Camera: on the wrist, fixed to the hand. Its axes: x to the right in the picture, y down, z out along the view.
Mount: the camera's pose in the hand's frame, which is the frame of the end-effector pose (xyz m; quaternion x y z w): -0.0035 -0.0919 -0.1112 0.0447 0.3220 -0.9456 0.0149
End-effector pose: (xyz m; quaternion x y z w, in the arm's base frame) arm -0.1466 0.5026 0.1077 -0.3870 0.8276 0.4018 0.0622
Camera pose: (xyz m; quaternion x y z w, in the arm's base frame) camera -0.0576 0.3907 0.1269 -0.9149 -0.3156 -0.2144 0.1317
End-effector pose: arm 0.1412 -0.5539 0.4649 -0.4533 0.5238 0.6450 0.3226
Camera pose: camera 0.2519 -0.6390 0.4284 -0.6953 -0.2881 -0.4648 0.4663
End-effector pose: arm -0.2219 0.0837 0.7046 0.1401 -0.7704 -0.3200 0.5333
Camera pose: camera -0.1307 -0.0220 0.6682 -0.8574 -0.2784 0.4295 0.0528
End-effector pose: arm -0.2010 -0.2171 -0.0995 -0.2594 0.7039 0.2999 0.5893
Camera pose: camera -0.2093 -0.3610 -0.0928 -0.7397 -0.0316 -0.6678 0.0773
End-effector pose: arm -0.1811 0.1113 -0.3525 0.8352 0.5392 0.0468 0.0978
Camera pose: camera -0.2849 0.1574 -0.2635 0.5081 -0.8313 -0.1530 0.1652
